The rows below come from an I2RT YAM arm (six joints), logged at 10 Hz.
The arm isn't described. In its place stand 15 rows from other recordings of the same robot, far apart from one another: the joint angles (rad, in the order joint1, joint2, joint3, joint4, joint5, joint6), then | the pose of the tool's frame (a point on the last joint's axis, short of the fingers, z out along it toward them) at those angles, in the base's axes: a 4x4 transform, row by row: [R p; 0 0 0 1], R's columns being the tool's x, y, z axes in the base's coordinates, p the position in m.
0.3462, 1.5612, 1.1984, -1.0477, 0.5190, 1.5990 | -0.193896, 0.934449, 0.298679, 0.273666; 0.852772, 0.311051, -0.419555, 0.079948; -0.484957, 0.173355, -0.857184, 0.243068; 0, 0, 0, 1
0.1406, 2.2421, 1.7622, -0.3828, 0.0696, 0.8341 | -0.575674, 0.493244, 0.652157, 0.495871; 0.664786, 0.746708, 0.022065, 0.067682; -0.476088, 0.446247, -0.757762, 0.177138; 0, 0, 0, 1
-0.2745, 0.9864, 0.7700, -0.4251, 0.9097, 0.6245 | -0.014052, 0.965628, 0.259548, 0.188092; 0.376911, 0.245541, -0.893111, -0.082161; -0.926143, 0.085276, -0.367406, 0.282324; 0, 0, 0, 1
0.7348, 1.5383, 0.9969, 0.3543, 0.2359, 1.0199 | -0.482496, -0.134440, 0.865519, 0.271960; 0.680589, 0.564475, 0.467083, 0.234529; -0.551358, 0.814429, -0.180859, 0.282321; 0, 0, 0, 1
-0.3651, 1.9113, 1.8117, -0.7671, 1.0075, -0.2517 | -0.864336, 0.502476, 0.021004, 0.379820; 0.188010, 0.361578, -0.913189, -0.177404; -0.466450, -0.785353, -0.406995, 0.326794; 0, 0, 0, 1
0.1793, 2.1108, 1.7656, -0.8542, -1.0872, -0.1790 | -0.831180, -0.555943, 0.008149, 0.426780; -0.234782, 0.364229, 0.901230, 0.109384; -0.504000, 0.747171, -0.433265, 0.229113; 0, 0, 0, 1
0.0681, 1.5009, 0.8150, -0.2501, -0.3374, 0.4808 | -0.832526, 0.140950, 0.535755, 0.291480; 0.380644, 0.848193, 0.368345, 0.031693; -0.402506, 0.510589, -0.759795, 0.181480; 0, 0, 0, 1
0.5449, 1.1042, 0.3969, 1.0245, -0.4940, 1.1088 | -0.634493, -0.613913, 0.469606, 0.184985; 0.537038, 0.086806, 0.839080, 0.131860; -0.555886, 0.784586, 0.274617, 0.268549; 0, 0, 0, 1
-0.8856, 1.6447, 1.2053, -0.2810, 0.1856, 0.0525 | -0.372351, 0.869499, 0.324541, 0.228205; 0.537090, 0.487059, -0.688700, -0.289603; -0.756895, -0.082130, -0.648356, 0.254961; 0, 0, 0, 1
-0.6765, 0.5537, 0.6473, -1.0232, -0.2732, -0.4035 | -0.761998, 0.193337, 0.618046, 0.082846; 0.126941, 0.980472, -0.150204, -0.054198; -0.635016, -0.036000, -0.771659, 0.248186; 0, 0, 0, 1
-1.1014, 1.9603, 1.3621, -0.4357, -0.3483, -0.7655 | -0.806404, 0.278170, 0.521857, 0.196958; 0.150089, 0.949838, -0.274375, -0.361459; -0.572002, -0.142932, -0.807703, 0.176993; 0, 0, 0, 1
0.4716, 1.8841, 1.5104, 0.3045, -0.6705, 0.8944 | -0.746791, -0.520475, 0.414015, 0.393509; 0.305028, 0.285134, 0.908657, 0.225514; -0.590983, 0.804863, -0.054176, 0.324023; 0, 0, 0, 1
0.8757, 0.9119, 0.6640, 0.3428, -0.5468, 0.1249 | -0.062806, -0.987393, 0.145292, 0.123186; 0.090836, 0.139319, 0.986072, 0.176619; -0.993883, 0.075129, 0.080941, 0.330182; 0, 0, 0, 1
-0.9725, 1.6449, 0.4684, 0.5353, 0.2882, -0.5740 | -0.782741, 0.590046, 0.197894, 0.146931; 0.224019, 0.563796, -0.794953, -0.233521; -0.580630, -0.577910, -0.573488, 0.108947; 0, 0, 0, 1
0.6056, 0.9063, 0.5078, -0.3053, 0.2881, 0.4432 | -0.638314, -0.104019, 0.762716, 0.160919; 0.058133, 0.981485, 0.182506, 0.099116; -0.767578, 0.160835, -0.620449, 0.211585; 0, 0, 0, 1
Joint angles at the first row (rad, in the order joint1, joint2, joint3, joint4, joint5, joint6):
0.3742 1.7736 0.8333 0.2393 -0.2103 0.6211
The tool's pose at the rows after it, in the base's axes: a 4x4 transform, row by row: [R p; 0 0 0 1], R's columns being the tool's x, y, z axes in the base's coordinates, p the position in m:
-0.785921, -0.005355, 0.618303, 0.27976; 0.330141, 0.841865, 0.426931, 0.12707; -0.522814, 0.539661, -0.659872, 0.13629; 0, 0, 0, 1
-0.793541, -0.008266, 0.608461, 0.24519; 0.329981, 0.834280, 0.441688, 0.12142; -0.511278, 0.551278, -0.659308, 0.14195; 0, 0, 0, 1
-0.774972, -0.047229, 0.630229, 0.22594; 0.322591, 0.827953, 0.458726, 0.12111; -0.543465, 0.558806, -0.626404, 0.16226; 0, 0, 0, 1
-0.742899, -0.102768, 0.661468, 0.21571; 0.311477, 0.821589, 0.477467, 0.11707; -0.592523, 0.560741, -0.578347, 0.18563; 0, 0, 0, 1
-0.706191, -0.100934, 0.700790, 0.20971; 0.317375, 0.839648, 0.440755, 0.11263; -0.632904, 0.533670, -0.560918, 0.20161; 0, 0, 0, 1
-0.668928, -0.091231, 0.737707, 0.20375; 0.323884, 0.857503, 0.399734, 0.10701; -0.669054, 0.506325, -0.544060, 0.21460; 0, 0, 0, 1
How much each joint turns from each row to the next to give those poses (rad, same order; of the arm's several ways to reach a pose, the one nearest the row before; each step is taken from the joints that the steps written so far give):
0.0353 -0.1365 -0.1641 -0.0015 0.0643 0.0507
0.0322 -0.1472 -0.1167 -0.0290 0.0063 0.0276
0.0338 -0.1428 -0.0324 -0.0645 0.0201 0.0032
0.0046 -0.1209 0.0029 -0.0628 0.0014 -0.0291
0.0031 -0.0755 0.0169 -0.0675 0.0534 -0.0169
-0.0015 -0.0661 0.0123 -0.0569 0.0523 -0.0169

